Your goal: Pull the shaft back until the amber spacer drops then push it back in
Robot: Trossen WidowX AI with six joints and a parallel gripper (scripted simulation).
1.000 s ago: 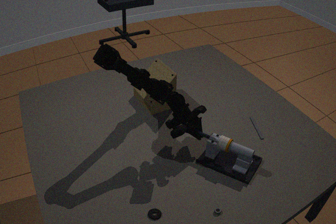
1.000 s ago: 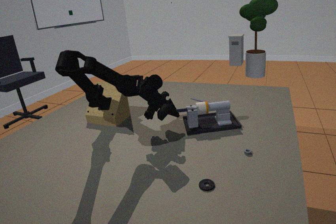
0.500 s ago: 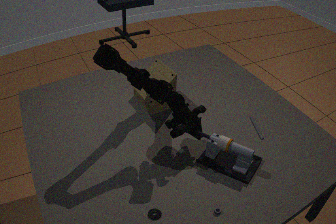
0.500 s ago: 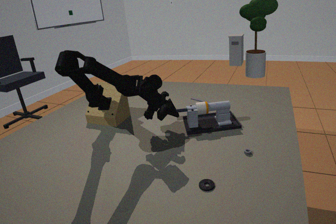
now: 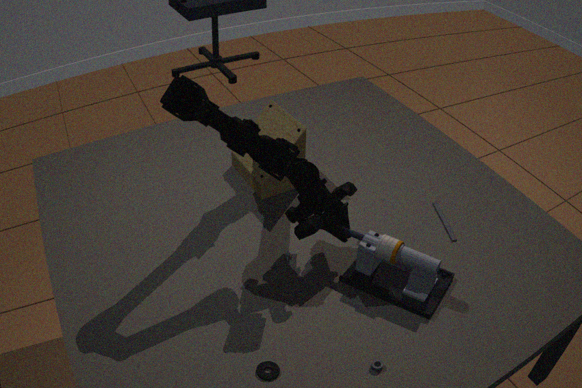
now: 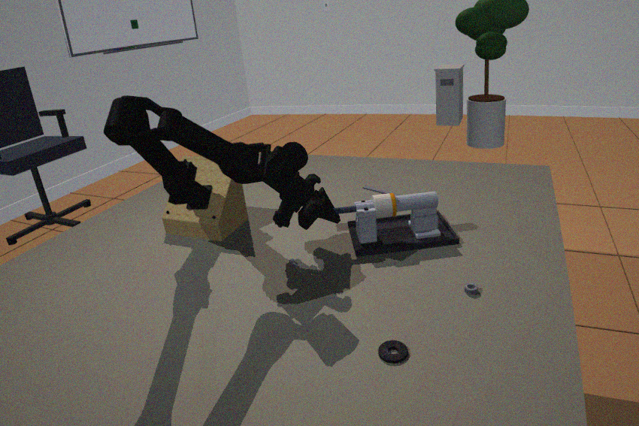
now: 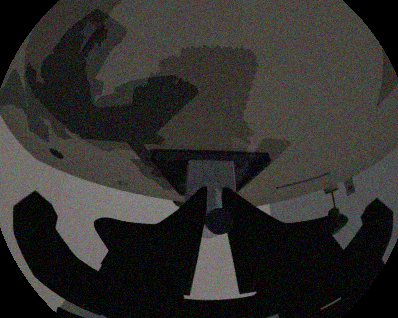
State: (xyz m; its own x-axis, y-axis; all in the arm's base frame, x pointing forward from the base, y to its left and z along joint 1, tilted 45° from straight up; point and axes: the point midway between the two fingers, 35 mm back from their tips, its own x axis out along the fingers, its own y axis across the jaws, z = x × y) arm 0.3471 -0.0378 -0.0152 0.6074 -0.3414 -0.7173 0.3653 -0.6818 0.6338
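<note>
The shaft lies 50 mm ahead of my gripper tip, 20 mm to the left of it and 20 mm above it. Round my gripper tip: amber spacer (120 mm ahead, 50 mm to the left, 20 mm above); then cream spacer (100 mm ahead, 40 mm to the left, 20 mm above); then thin dark rod (300 mm to the left, 50 mm below, 50 mm ahead).
</note>
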